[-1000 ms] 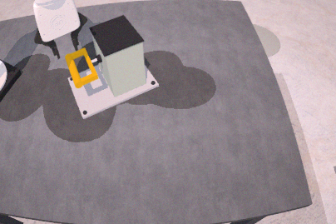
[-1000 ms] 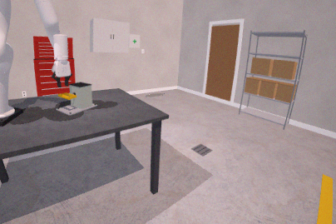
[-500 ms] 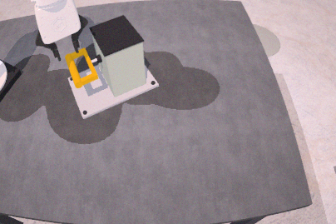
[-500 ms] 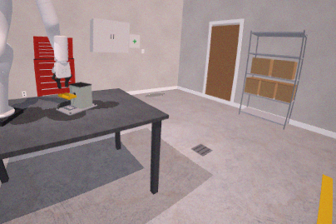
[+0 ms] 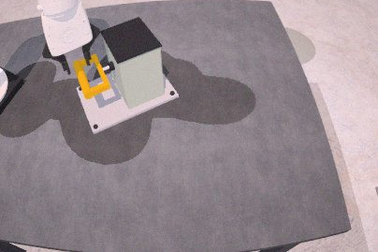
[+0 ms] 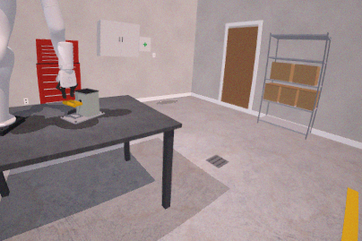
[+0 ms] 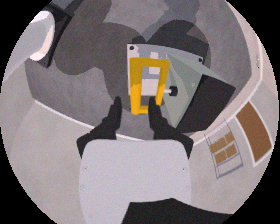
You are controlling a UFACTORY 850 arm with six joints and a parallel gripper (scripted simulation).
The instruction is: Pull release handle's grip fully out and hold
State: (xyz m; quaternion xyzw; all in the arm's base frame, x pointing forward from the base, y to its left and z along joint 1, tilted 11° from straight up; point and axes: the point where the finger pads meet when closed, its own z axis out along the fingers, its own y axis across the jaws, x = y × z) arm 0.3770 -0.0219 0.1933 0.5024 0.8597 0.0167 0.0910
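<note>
Right now the baseplate is 8 cm ahead of my hand, 5 cm to the left of it and 16 cm below it.
</note>
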